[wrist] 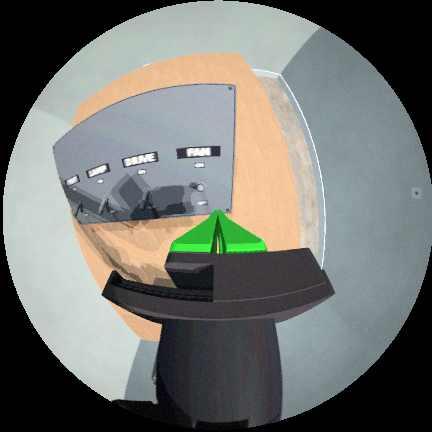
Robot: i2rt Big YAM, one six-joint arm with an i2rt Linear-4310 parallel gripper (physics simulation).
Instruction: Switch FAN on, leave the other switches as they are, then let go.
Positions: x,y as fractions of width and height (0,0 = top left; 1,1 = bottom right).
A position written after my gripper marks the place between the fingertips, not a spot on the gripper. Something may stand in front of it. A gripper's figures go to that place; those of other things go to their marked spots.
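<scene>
So you can picture it, my gripper (0.50,0.50) is 0.13 m from the lens, and there's a grey switch panel (0.38,0.33) that sits 0.26 m from the lens.
</scene>
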